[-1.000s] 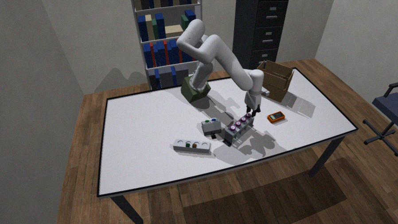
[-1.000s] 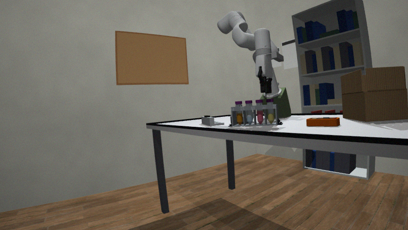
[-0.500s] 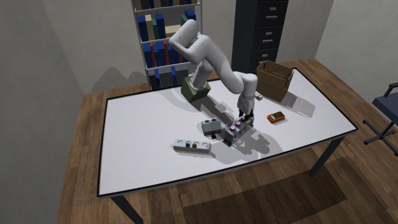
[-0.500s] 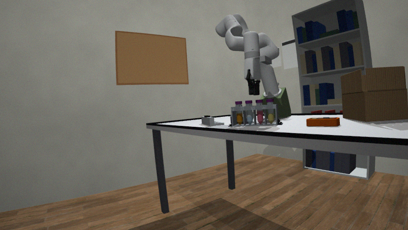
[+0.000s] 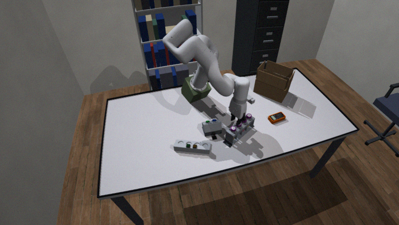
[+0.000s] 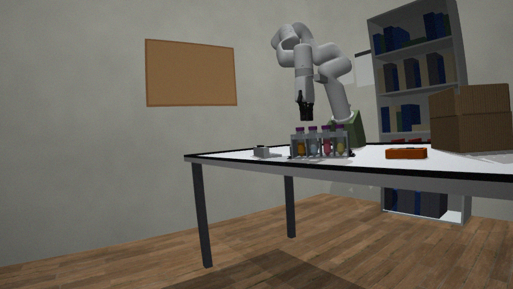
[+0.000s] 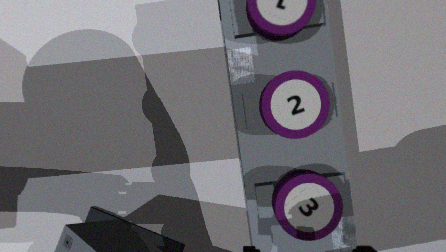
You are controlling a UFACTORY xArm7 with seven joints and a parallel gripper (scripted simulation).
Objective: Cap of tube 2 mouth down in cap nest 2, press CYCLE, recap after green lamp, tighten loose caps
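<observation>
Now: hand 3 cm past the cap marked 1, 12 cm to the right of it and 5 cm above it. Also, from my hand: blue key (13 cm behind, 8 cm to the right, 10 cm below); key housing (12 cm behind, 10 cm to the right, 11 cm below); green key (14 cm behind, 12 cm to the right, 10 cm below).
</observation>
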